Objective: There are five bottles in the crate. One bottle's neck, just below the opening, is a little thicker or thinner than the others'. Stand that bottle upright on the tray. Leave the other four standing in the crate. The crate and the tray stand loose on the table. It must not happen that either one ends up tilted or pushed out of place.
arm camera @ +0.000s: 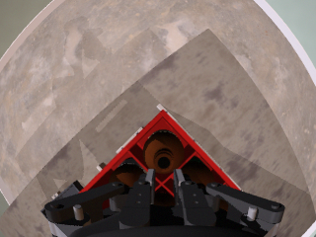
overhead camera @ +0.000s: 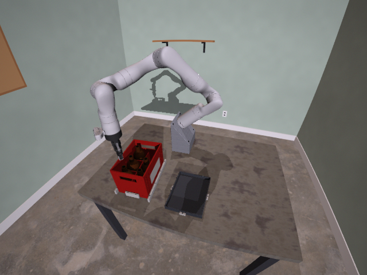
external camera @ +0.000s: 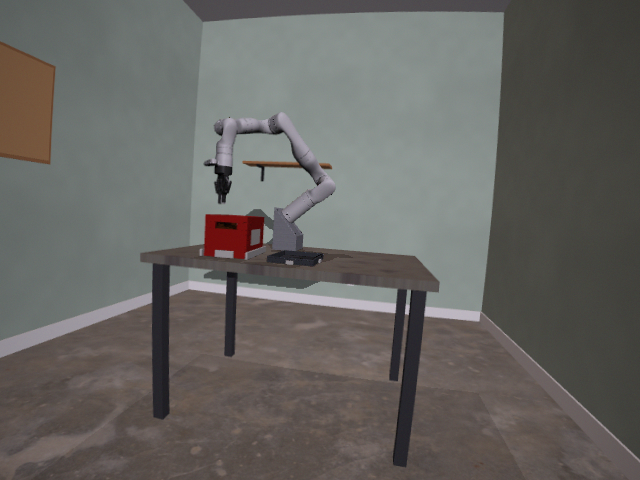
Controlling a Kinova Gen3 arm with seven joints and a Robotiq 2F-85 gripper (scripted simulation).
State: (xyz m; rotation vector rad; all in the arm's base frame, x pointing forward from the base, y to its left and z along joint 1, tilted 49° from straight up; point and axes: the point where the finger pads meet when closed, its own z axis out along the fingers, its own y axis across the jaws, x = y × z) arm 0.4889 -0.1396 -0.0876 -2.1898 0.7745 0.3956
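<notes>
My gripper is now 90 mm past the crate, 40 mm to the right of it and 160 mm above it. Round my hand: dark tray 60 mm behind, 340 mm to the left, 230 mm below.
</notes>
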